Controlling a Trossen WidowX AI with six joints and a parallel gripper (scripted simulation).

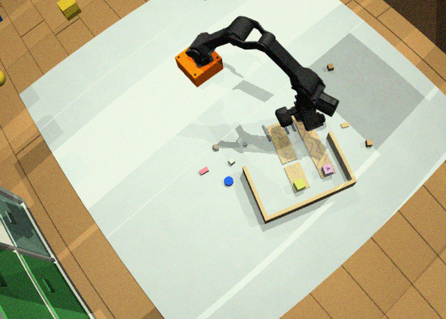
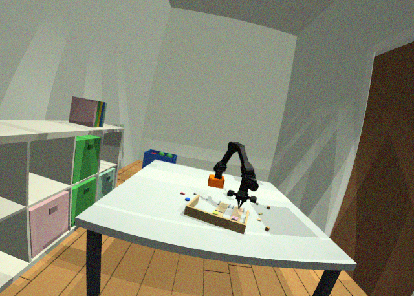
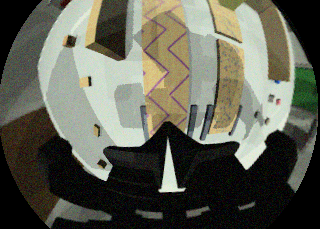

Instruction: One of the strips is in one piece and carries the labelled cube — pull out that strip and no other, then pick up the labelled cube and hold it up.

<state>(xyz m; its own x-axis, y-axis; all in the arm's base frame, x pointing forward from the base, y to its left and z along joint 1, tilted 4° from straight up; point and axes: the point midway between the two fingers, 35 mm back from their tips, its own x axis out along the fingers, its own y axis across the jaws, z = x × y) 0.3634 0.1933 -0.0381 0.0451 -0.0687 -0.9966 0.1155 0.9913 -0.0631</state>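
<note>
Right now my gripper tip is 90 mm short of the zigzag strip and 10 mm to the left of it. The rest, counted from my gripper tip: labelled pink cube 200 mm ahead, 30 mm to the right, 10 mm above; then pebble 310 mm to the right, 60 mm behind; then blue disc 330 mm to the right, 70 mm ahead.
</note>
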